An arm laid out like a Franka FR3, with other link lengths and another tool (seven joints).
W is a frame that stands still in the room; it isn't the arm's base.
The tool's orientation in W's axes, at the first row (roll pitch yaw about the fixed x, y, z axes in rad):
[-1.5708 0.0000 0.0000]
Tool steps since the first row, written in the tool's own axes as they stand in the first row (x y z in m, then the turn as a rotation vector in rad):
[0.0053 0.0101 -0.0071 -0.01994 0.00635 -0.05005]
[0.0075 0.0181 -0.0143 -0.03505 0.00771 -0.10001]
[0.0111 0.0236 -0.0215 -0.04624 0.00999 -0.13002]
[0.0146 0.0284 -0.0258 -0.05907 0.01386 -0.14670]
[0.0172 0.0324 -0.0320 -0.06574 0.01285 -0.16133]
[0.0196 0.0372 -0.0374 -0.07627 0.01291 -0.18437]
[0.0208 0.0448 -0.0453 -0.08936 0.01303 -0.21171]
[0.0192 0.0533 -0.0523 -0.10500 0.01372 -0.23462]
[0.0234 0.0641 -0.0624 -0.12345 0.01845 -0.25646]
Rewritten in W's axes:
[0.0053 -0.0071 -0.0101 -0.01994 -0.05005 -0.00635]
[0.0075 -0.0143 -0.0181 -0.03505 -0.10001 -0.00771]
[0.0111 -0.0215 -0.0236 -0.04624 -0.13002 -0.00999]
[0.0146 -0.0258 -0.0284 -0.05907 -0.14670 -0.01386]
[0.0172 -0.0320 -0.0324 -0.06574 -0.16133 -0.01285]
[0.0196 -0.0374 -0.0372 -0.07627 -0.18437 -0.01291]
[0.0208 -0.0453 -0.0448 -0.08936 -0.21171 -0.01303]
[0.0192 -0.0523 -0.0533 -0.10500 -0.23462 -0.01372]
[0.0234 -0.0624 -0.0641 -0.12345 -0.25646 -0.01845]

